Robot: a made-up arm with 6 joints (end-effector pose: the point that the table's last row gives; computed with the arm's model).
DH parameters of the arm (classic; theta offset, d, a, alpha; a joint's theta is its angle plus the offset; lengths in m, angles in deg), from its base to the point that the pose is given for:
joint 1: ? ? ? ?
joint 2: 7.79 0 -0.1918 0
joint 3: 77.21 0 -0.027 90
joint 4: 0 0.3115 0 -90
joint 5: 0 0 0.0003 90
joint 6: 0 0.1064 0 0
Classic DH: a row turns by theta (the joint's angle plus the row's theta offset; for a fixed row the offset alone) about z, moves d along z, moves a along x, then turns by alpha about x.
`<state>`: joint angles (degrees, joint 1 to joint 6).
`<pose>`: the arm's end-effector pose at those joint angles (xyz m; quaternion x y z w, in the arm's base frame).
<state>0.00 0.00 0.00 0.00 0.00 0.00</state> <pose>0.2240 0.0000 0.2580 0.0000 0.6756 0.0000 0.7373</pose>
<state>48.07 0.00 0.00 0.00 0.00 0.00</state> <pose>0.1497 0.1666 0.2580 -0.2752 0.6170 0.3003 0.6734</pose>
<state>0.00 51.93 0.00 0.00 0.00 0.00</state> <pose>0.2082 0.0000 0.0476 0.0000 0.9302 0.0000 0.3671</pose>
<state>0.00 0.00 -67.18 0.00 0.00 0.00</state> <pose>-0.0876 0.0000 0.6010 0.0000 0.1549 0.0000 0.9879</pose>
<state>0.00 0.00 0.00 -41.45 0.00 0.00</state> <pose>0.2239 -0.0002 0.2581 -0.2391 0.6319 -0.2609 0.6896</pose>
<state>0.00 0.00 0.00 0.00 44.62 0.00</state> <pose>0.1997 0.0000 0.1810 0.0000 0.9049 0.0000 0.4256</pose>
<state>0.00 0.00 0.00 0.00 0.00 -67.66</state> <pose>0.2240 0.0000 0.2580 -0.3761 0.5612 -0.4105 0.6125</pose>
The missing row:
joint 1: 0 0.169 0 -90
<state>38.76 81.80 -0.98 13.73 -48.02 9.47</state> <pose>0.1621 0.1062 0.0150 -0.1043 0.8514 0.1778 0.4823</pose>
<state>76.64 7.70 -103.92 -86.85 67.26 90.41</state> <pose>0.0320 -0.2898 0.5616 0.4726 0.2866 0.5770 0.6013</pose>
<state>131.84 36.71 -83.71 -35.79 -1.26 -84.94</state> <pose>-0.0662 0.0721 0.6504 -0.2520 -0.1926 0.0939 0.9437</pose>
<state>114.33 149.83 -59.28 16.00 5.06 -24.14</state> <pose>-0.0961 0.2061 -0.1728 0.8768 -0.4808 -0.0044 0.0119</pose>
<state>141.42 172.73 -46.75 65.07 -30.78 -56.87</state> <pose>0.0095 0.0553 -0.2040 -0.9057 0.3217 -0.2052 0.1846</pose>
